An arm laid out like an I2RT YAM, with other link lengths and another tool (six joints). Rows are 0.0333 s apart.
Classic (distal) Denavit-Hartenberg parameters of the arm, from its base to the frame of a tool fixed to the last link. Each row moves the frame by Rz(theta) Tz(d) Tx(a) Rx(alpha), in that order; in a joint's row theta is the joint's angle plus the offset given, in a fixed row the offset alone. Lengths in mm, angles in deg.
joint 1: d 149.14, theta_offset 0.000, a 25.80, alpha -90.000
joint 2: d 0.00, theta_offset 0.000, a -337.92, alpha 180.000
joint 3: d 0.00, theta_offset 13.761, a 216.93, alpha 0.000
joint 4: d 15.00, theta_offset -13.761, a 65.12, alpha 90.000
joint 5: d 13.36, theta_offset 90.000, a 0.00, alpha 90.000
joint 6: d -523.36, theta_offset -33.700, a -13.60, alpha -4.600
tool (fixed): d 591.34, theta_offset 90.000, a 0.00, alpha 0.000
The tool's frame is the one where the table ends.
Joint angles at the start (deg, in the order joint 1, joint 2, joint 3, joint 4, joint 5, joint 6):
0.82, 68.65, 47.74, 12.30, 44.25, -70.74
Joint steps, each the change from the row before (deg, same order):
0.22, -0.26, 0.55, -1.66, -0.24, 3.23
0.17, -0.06, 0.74, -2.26, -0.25, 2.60
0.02, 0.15, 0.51, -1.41, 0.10, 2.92
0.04, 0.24, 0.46, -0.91, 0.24, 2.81
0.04, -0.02, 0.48, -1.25, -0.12, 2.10
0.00, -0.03, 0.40, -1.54, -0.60, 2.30
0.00, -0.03, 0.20, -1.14, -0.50, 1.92
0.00, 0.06, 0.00, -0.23, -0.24, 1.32
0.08, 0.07, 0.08, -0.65, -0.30, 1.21
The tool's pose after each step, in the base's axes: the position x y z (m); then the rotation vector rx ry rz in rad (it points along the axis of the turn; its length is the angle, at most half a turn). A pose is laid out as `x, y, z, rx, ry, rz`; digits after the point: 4 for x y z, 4 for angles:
0.1932, -0.0928, 0.4092, -1.0767, 1.8455, -1.9030
0.1928, -0.0920, 0.4079, -1.0611, 1.8661, -1.8661
0.1927, -0.0917, 0.4058, -1.0249, 1.8909, -1.8332
0.1932, -0.0912, 0.4040, -0.9819, 1.9123, -1.8043
0.1928, -0.0908, 0.4031, -0.9579, 1.9268, -1.7781
0.1926, -0.0902, 0.4011, -0.9419, 1.9412, -1.7426
0.1923, -0.0897, 0.3990, -0.9279, 1.9534, -1.7130
0.1926, -0.0893, 0.3973, -0.9108, 1.9593, -1.6948
0.1929, -0.0887, 0.3956, -0.9040, 1.9670, -1.6754

